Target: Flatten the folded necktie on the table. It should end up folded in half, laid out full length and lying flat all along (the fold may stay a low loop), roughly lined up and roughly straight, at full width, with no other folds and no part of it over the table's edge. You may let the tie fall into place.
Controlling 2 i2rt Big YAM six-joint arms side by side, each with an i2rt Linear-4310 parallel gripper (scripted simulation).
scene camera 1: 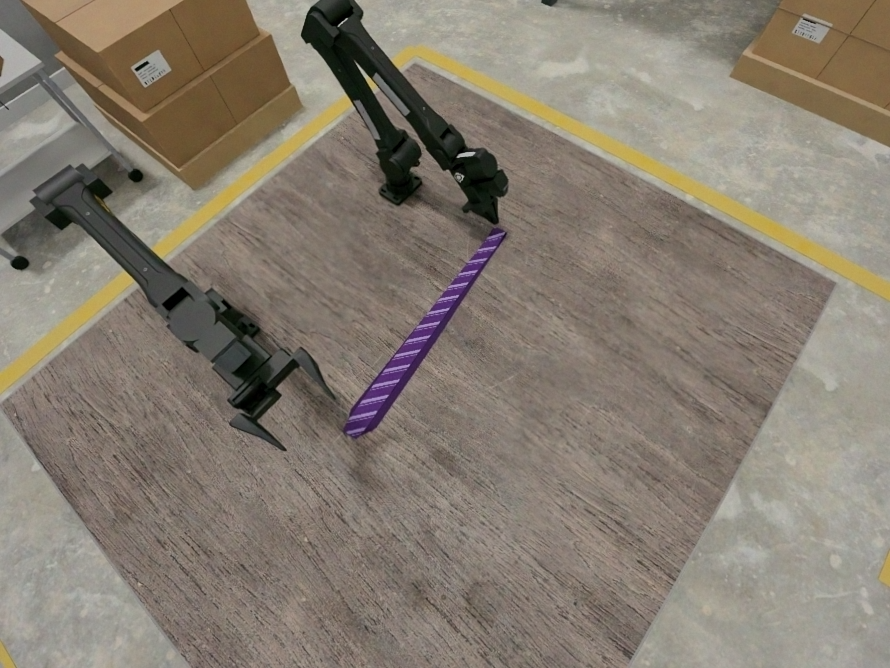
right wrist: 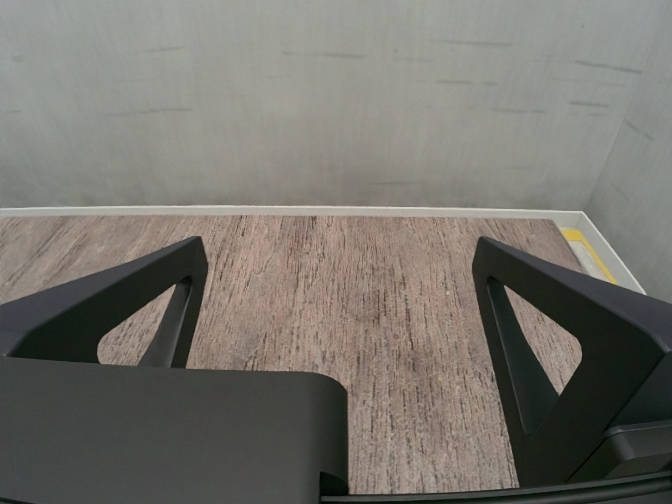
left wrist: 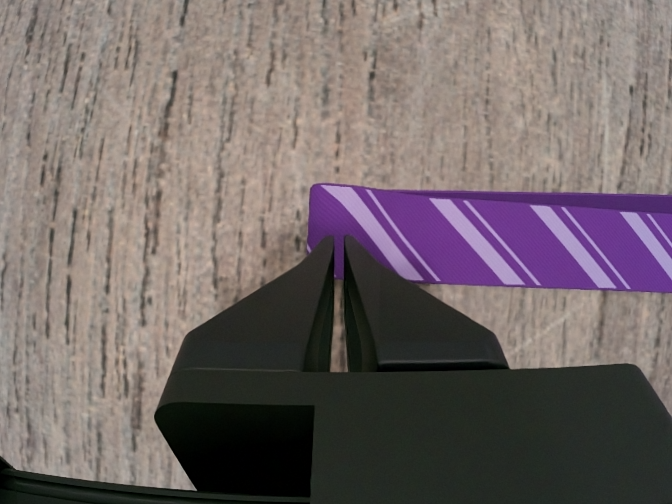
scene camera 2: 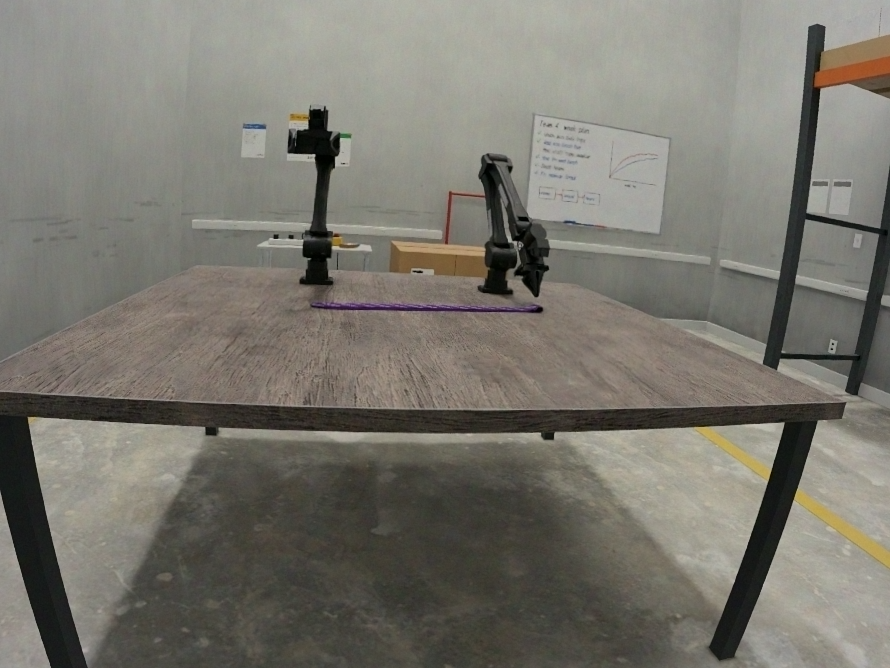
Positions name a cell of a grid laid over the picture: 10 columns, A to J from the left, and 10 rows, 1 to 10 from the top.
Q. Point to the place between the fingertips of the right gripper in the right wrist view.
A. F5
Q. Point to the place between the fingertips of the right gripper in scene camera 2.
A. D3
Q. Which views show the right gripper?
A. Scene camera 1, the right wrist view and scene camera 2 only.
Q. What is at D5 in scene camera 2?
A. A purple striped necktie.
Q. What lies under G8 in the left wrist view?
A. The left gripper.
